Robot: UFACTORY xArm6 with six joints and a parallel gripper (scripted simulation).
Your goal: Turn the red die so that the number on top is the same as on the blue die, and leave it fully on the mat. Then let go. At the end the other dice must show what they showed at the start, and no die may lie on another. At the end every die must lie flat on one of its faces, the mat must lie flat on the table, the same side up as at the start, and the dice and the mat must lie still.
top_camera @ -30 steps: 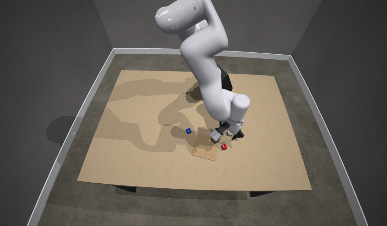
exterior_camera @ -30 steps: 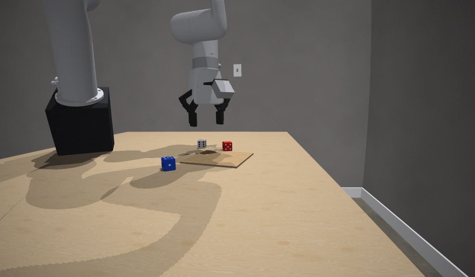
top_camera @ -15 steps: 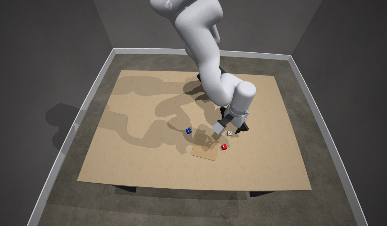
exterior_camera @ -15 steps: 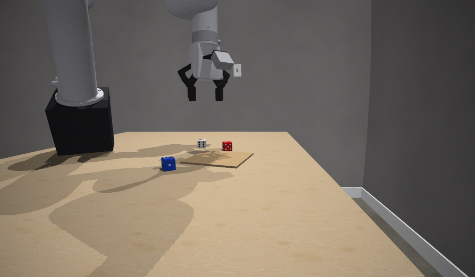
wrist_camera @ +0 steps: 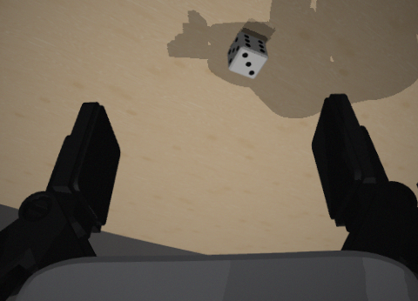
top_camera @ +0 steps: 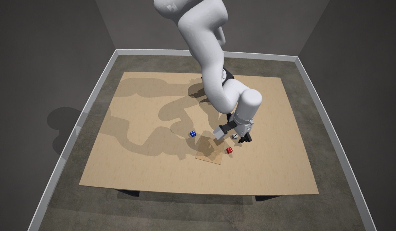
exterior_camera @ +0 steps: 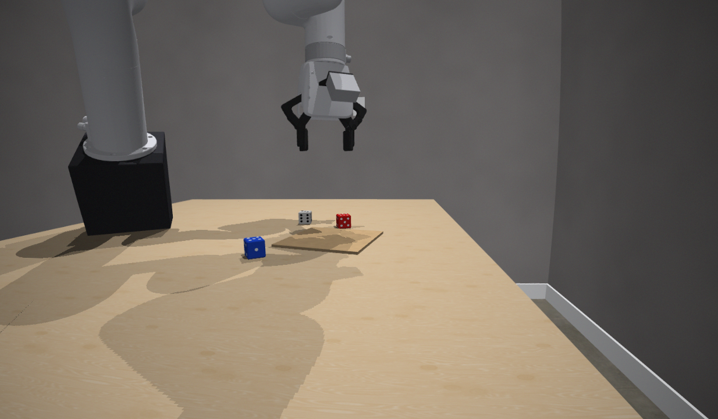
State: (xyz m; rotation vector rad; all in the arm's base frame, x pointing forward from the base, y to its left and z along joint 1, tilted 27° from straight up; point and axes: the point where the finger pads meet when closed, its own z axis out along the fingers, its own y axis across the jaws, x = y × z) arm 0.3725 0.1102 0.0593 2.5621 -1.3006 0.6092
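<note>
My gripper is now 3 cm short of the red die and 15 cm above it. Also, from my hand: mat: 3 cm ahead, 11 cm to the right, 16 cm below; then blue die: 6 cm behind, 21 cm to the right, 15 cm below; then white die: 6 cm behind, 4 cm to the left, 15 cm below.
</note>
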